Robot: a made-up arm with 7 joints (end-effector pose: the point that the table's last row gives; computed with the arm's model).
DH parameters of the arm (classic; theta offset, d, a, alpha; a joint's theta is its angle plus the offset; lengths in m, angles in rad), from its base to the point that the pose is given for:
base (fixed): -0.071 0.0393 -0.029 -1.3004
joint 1: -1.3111 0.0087 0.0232 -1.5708
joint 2: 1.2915 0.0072 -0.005 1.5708
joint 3: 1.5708 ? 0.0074 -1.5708
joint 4: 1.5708 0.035 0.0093 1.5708
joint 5: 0 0.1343 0.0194 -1.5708
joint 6: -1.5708 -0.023 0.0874 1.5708
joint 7: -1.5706 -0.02 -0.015 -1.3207
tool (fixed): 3.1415 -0.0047 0 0
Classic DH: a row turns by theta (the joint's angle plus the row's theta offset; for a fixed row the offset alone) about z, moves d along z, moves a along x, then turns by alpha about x.
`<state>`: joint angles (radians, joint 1 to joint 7).
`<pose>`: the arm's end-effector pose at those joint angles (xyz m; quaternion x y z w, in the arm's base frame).
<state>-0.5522 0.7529 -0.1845 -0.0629 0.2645 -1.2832 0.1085</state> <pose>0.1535 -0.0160 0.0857 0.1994 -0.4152 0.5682 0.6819</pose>
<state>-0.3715 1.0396 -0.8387 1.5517 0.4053 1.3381 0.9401</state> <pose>-0.0197 0.2427 0.0507 -0.4344 0.2627 -0.1862 0.8412</pose>
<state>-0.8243 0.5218 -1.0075 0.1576 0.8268 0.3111 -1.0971</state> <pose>0.2226 -0.0797 -0.0330 0.9315 -0.3300 0.1008 0.1154</pose>
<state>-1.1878 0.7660 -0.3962 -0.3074 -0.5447 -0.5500 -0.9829</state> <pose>0.1014 -0.0895 0.2025 0.3588 -0.5905 0.2663 0.6720</pose>
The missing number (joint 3, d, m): -0.0781
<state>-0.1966 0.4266 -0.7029 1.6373 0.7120 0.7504 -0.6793</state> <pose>-0.0305 0.2353 -0.1173 -0.8161 -0.2598 0.2852 0.4303</pose>
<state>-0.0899 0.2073 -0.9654 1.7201 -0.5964 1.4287 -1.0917</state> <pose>-0.1401 0.1166 -0.0895 -0.2765 -0.7642 0.4656 0.3503</pose>
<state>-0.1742 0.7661 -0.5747 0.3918 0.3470 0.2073 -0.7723</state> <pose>0.1506 0.1096 -0.1548 0.9731 0.1209 0.0091 0.1958</pose>
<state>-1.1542 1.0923 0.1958 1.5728 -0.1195 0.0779 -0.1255</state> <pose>0.0922 0.2576 -0.0322 0.4060 0.6225 0.6480 0.1666</pose>
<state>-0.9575 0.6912 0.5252 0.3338 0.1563 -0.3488 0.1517</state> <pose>0.1655 0.1666 0.1390 0.1310 0.1120 0.9116 0.3732</pose>
